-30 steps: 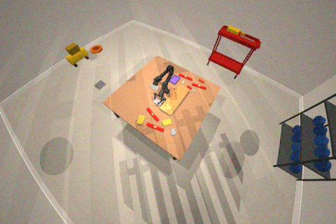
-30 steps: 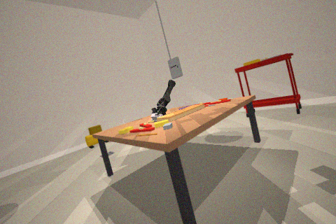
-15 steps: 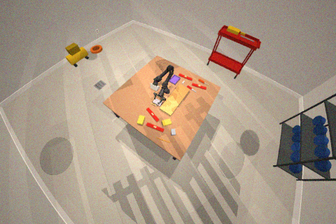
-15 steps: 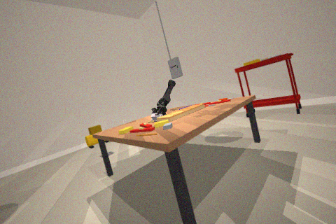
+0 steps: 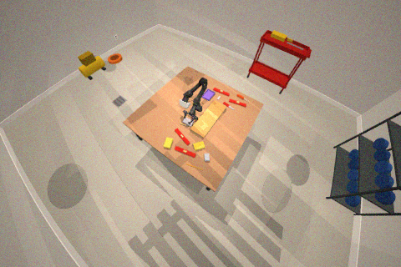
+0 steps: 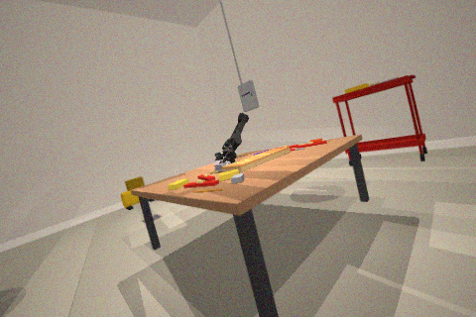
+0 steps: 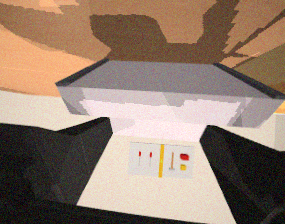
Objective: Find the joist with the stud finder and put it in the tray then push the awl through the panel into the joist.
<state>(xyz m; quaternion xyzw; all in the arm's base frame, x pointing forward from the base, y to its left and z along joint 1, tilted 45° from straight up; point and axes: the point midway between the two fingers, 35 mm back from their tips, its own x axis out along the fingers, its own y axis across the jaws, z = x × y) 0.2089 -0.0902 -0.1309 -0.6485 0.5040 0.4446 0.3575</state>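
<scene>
Right now the grey stud finder is 10 mm ahead of my gripper tip and 10 mm below it. Round my gripper tip: small grey block 430 mm ahead, 160 mm to the right, 50 mm below; awl 20 mm to the right, 50 mm below; purple flat tray 100 mm behind, 520 mm to the left, 50 mm below.
</scene>
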